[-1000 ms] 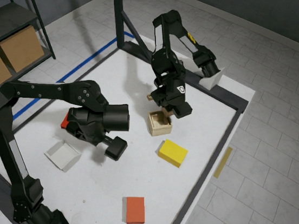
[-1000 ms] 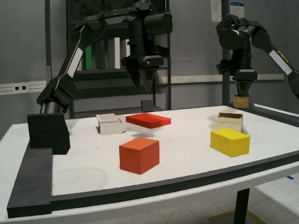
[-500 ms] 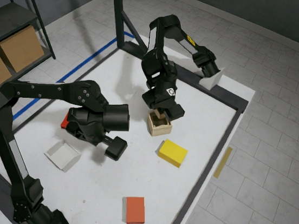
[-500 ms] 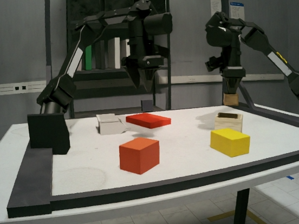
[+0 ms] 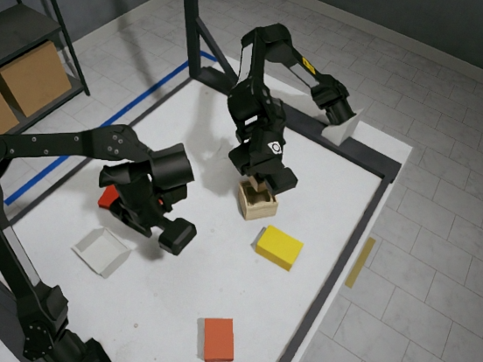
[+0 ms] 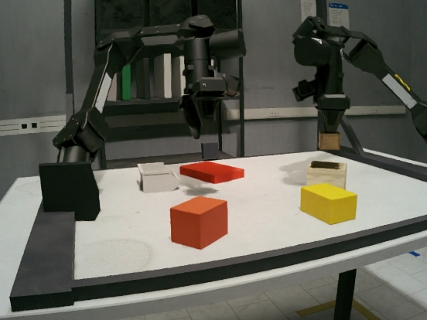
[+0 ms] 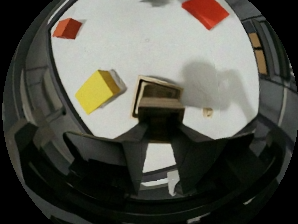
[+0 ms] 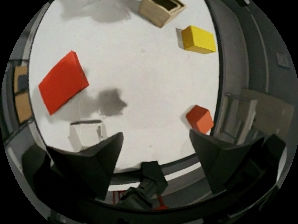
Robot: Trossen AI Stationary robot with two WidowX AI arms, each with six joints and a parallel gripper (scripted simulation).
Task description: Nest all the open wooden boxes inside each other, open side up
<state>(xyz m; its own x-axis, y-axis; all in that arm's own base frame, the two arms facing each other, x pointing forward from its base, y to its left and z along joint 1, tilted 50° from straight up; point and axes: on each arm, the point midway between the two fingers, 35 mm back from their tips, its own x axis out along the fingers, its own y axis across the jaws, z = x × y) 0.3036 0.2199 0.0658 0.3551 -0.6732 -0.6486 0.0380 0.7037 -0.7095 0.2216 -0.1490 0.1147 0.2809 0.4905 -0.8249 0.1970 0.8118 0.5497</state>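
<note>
Now: left hand 4 cm above the small wooden box. Round my left hand: medium wooden box (14 cm below); biggest wooden box (14 cm below); tiny wooden box (13 cm behind, 9 cm to the left, 15 cm below).
</note>
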